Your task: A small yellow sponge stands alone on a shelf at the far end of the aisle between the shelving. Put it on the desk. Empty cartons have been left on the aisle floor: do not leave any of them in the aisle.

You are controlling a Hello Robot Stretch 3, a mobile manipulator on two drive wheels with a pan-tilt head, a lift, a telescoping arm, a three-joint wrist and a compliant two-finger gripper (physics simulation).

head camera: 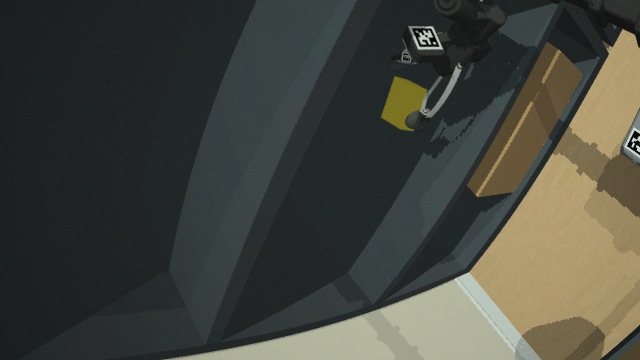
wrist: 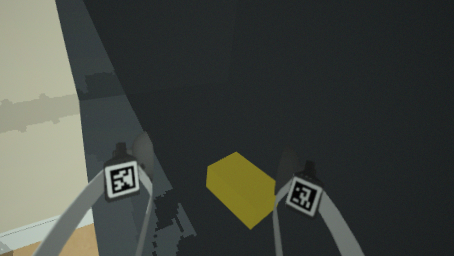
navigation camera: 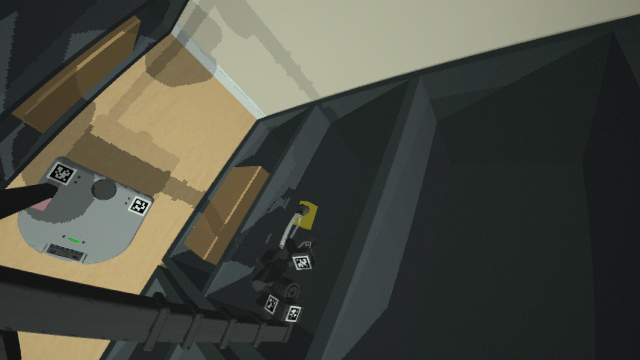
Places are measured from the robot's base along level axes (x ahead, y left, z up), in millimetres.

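Where they show: gripper, fingertip midpoint: [head camera: 401, 97] [wrist: 216, 155] [navigation camera: 310, 221]; robot's base, origin of the base link: [navigation camera: 103, 188].
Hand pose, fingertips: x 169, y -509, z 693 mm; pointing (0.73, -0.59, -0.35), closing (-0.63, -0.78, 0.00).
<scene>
Each offset is from my fingertips to the centre of the thing. Level surfaces: height alone.
The yellow sponge @[dx +43, dy -96, dz -137 mm] [head camera: 400, 100] [navigation camera: 309, 220] [wrist: 240, 187] stands on a dark shelf [head camera: 320, 210] [navigation camera: 350, 200] [wrist: 350, 75]. My gripper [head camera: 407, 91] [navigation camera: 305, 227] [wrist: 216, 155] is open at the sponge. In the wrist view the sponge shows between the two fingers, close to the right finger, with a wide gap to the left one; whether the right finger touches it I cannot tell. In the head view one fingertip overlaps the sponge's lower right corner. The desk does not show.
A brown carton @[dx -55, dy -43, dz -482 mm] [head camera: 520, 145] [navigation camera: 225, 210] lies in the lower bay of this shelving. Another brown carton @[dx +160, dy +879, dz -482 mm] [navigation camera: 80, 75] sits in the opposite shelving. My grey base [navigation camera: 105, 230] stands on the aisle floor @[dz -693 mm] [head camera: 540, 240] [navigation camera: 215, 120]. My arm [navigation camera: 100, 305] reaches into the shelving. A pale wall [head camera: 425, 325] [navigation camera: 350, 40] closes the end.
</scene>
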